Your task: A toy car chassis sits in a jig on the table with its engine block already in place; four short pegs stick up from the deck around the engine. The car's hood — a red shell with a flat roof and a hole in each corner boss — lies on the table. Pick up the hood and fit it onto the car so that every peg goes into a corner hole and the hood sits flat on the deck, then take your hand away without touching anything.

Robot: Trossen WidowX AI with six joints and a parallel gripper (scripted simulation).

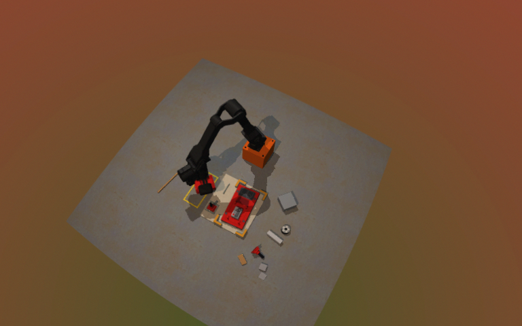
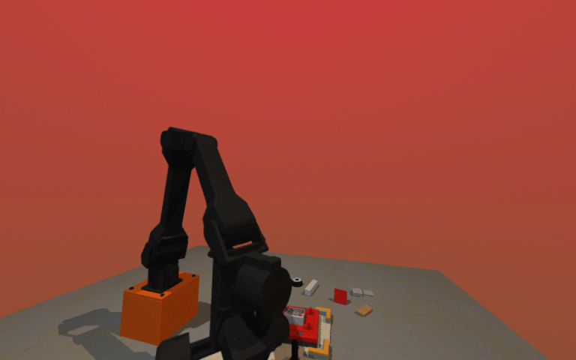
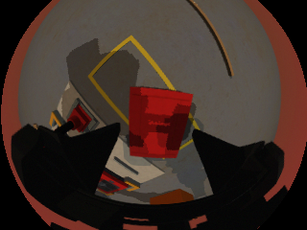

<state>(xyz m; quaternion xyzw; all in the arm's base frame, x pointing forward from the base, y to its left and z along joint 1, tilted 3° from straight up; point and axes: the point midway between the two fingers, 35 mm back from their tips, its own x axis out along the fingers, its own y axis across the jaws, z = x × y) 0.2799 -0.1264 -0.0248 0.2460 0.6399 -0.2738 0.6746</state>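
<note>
The red hood lies 10 mm below my gripper tip. Also, from my gripper tip: thin wooden stick (160 mm to the right, 70 mm ahead, 30 mm below); tan tile (350 mm to the left, 220 mm ahead, 30 mm below); grey engine block (220 mm to the left, 50 mm ahead).
</note>
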